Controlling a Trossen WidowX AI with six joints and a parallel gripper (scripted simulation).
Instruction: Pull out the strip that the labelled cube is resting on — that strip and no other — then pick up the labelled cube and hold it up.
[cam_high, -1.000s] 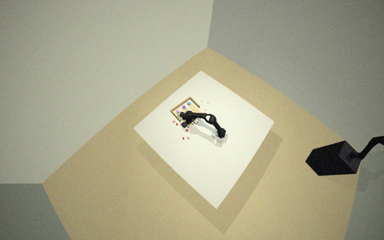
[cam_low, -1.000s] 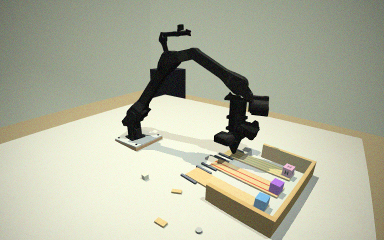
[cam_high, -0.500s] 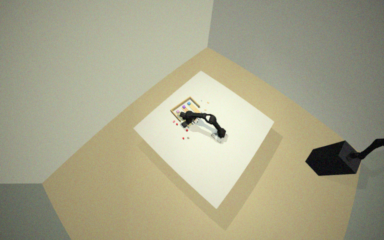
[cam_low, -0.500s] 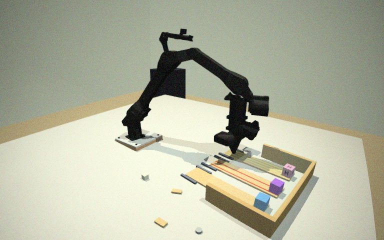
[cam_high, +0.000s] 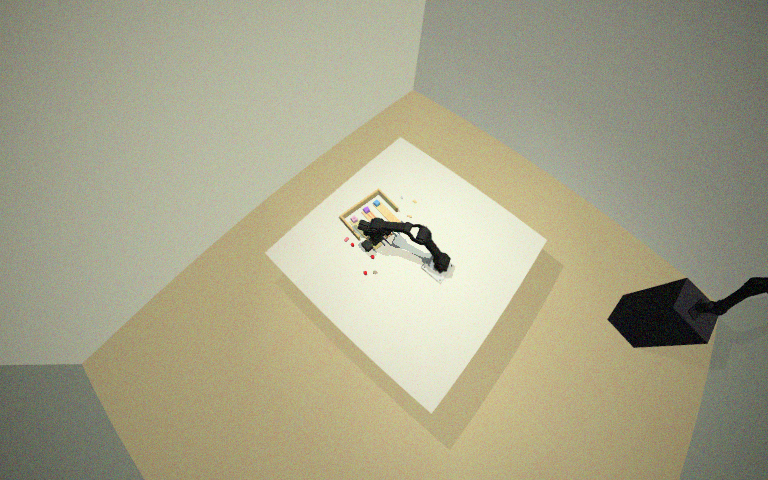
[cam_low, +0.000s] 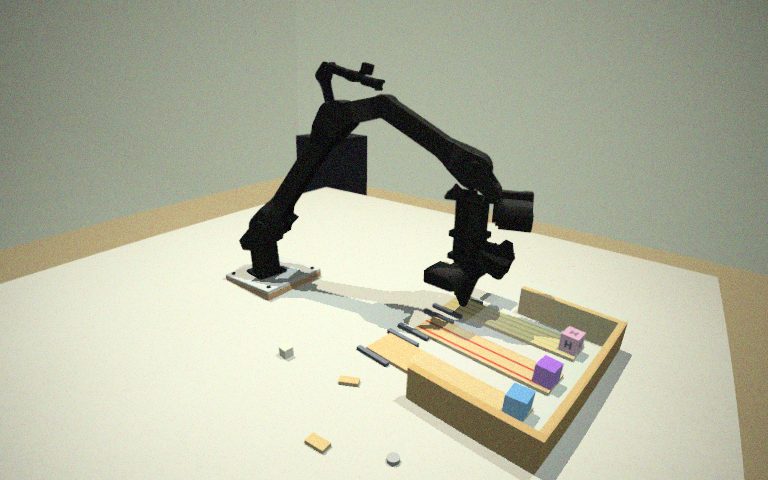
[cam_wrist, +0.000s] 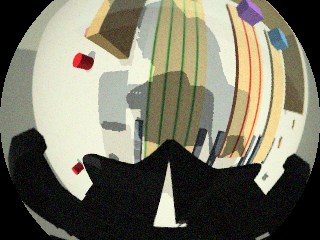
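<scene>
My gripper tip is 100 mm short of the strip and 10 mm to the right of it. Round my gripper tip: grey cube: 90 mm behind, 320 mm to the right; labelled cube: 210 mm ahead, 10 mm to the left, 20 mm above; grey disc: 160 mm ahead, 340 mm to the right.
</scene>
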